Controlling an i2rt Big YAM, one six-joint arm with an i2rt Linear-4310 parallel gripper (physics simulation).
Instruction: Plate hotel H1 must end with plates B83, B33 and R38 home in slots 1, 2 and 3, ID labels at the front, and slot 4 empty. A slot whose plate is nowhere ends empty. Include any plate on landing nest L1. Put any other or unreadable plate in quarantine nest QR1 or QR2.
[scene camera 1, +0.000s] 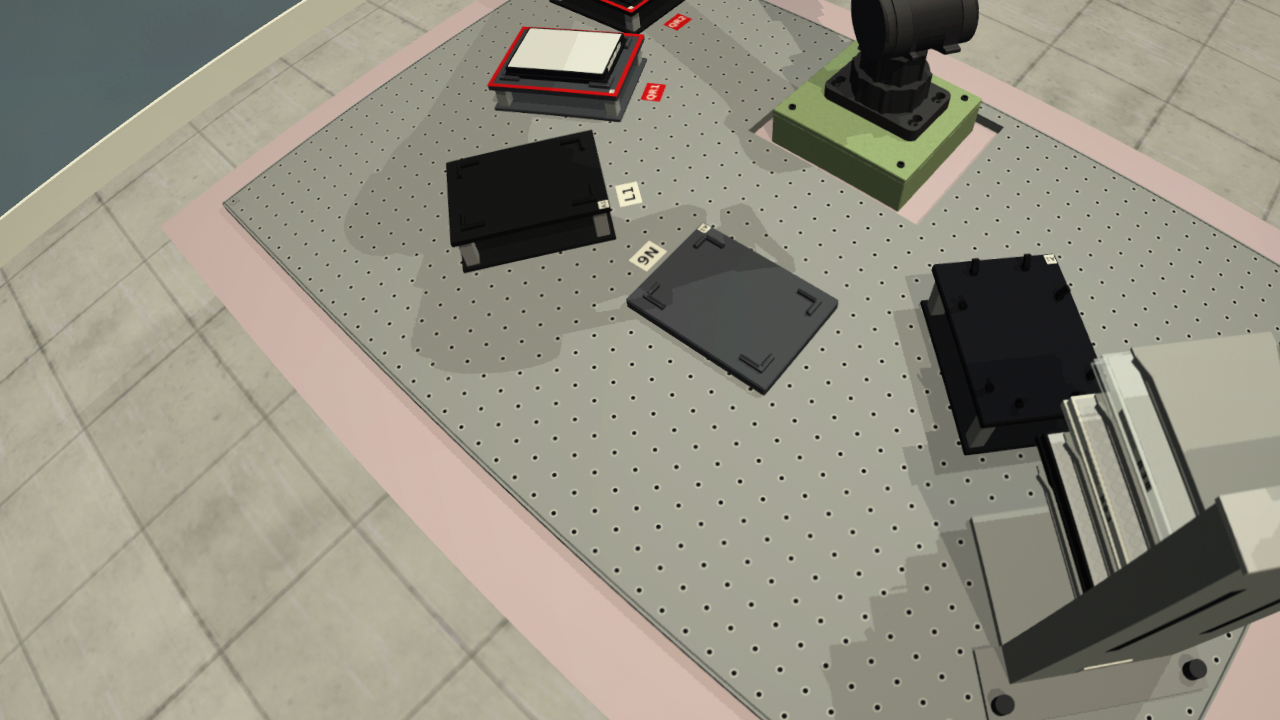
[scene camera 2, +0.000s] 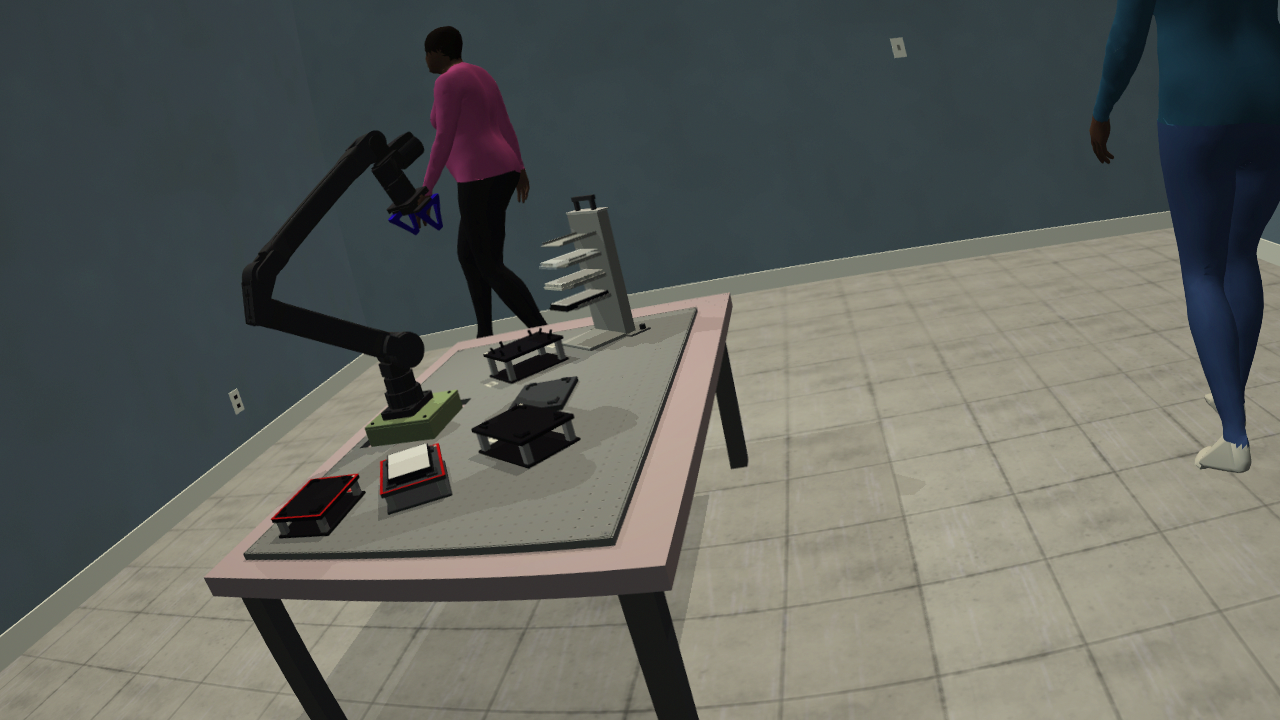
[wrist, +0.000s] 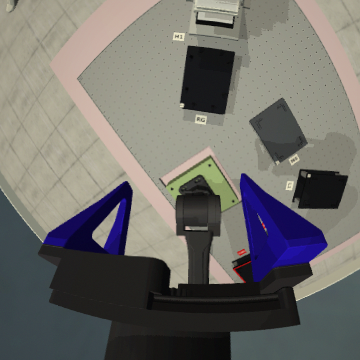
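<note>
My gripper is open and empty, high above the table near the arm's base. Plate hotel H1 stands at the far end. Its lowest level holds a black plate. The two middle levels hold pale plates. The thin top level looks bare, but I cannot tell surely. No ID labels are readable. Landing nest L1 is bare. Quarantine nest QR1 holds a cream-topped plate. QR2 looks bare.
The low grey nest N6 lies between L1 and the black pegged stand RG, which is beside H1. The arm stands on a green base. Two people stand beyond the table.
</note>
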